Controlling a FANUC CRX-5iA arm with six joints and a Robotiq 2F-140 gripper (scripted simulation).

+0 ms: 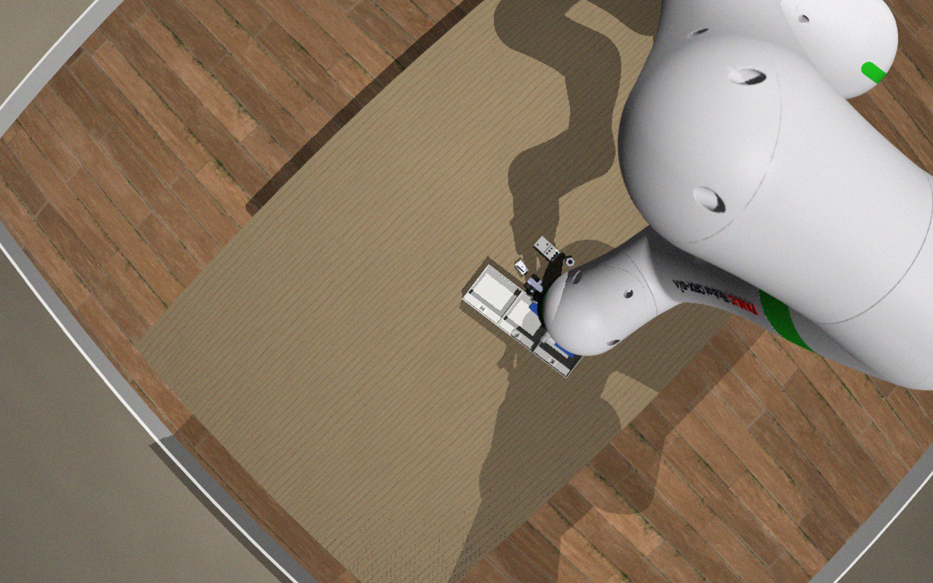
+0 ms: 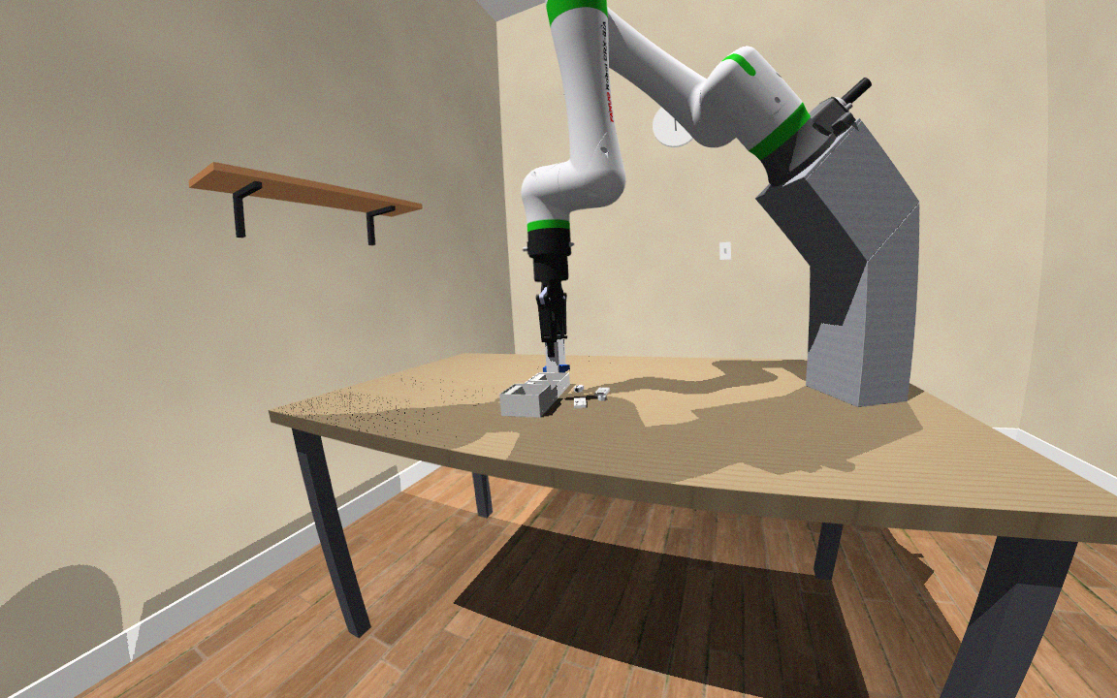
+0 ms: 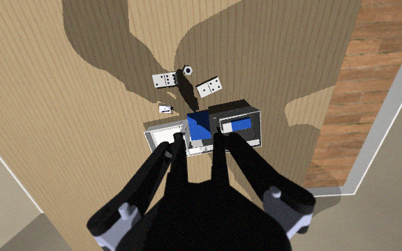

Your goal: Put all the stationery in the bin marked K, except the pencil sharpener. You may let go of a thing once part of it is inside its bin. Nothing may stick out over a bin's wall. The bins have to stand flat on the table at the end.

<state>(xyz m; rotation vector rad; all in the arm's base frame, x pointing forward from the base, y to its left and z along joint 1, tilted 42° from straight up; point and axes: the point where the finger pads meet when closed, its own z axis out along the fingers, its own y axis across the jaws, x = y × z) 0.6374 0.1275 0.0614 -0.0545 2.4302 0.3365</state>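
My hand is 2 cm short of the white eraser, 8 cm to the right of it and 9 cm above it. The rest, counted from my hand: grey bin: 4 cm ahead, 1 cm to the left, 8 cm below; then blue note pad: 3 cm below; then silver pencil sharpener: 1 cm behind, 7 cm to the right, 9 cm below.
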